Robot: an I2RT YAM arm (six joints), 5 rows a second.
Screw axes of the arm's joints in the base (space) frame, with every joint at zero. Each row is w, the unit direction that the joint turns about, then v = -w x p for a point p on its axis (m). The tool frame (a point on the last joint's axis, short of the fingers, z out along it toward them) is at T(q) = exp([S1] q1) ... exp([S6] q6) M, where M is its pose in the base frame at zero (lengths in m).
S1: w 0 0 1 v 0 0 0
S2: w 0 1 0 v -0.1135 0 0.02
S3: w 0 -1 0 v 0.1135 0 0.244
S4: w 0 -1 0 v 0.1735 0 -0.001
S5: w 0 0 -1 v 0 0.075 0
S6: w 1 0 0 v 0 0.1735 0
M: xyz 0.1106 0 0.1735 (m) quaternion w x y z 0.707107 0 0.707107 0
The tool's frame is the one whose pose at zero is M.
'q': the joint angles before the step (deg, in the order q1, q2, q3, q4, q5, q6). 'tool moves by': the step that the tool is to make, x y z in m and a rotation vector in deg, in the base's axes. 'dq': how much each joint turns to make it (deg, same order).
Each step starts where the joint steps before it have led.
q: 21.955, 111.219, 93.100, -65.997, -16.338, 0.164
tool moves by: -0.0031, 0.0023, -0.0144, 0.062, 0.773, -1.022
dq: 0.484, 0.011, -3.271, 3.043, -0.196, 1.598
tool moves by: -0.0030, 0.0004, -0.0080, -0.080, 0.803, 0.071
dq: 0.212, -0.006, -1.826, 1.096, -0.220, 0.169
